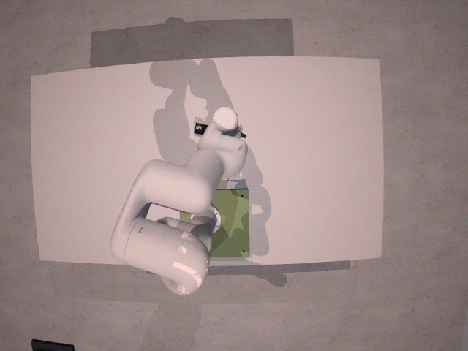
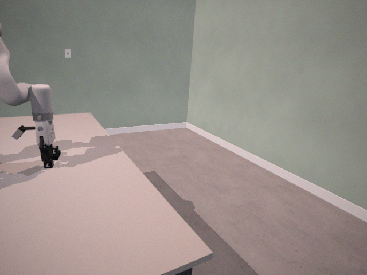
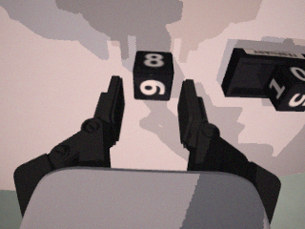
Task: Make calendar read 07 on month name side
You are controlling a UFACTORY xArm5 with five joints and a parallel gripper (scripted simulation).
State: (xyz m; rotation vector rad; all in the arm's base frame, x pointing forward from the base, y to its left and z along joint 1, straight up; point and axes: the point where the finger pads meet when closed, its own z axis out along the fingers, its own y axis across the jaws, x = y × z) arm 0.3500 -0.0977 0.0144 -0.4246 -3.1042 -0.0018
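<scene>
My gripper is now 4 cm above the black cube. Round my hand: black calendar tray (3 cm ahead, 11 cm to the left, 5 cm below).
</scene>
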